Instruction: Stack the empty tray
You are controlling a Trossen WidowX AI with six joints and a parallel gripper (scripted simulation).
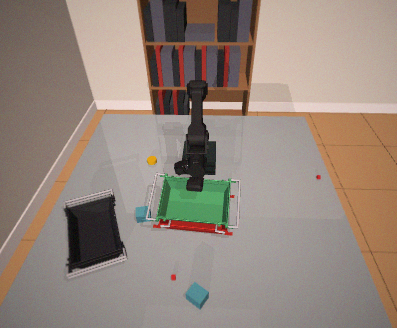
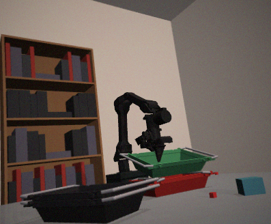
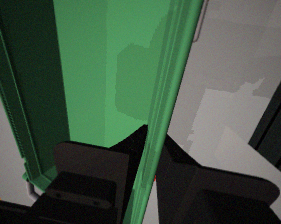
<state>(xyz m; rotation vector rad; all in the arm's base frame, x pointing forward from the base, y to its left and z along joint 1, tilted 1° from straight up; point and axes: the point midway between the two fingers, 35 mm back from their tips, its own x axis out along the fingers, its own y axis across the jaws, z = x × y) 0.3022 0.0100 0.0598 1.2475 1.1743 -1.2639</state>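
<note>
The green tray is 80 mm ahead of my gripper tip, 10 mm to the right of it and 10 mm above it. From my gripper tip the other things lie so: yellow disc: 290 mm behind, 260 mm to the right, 110 mm below.
</note>
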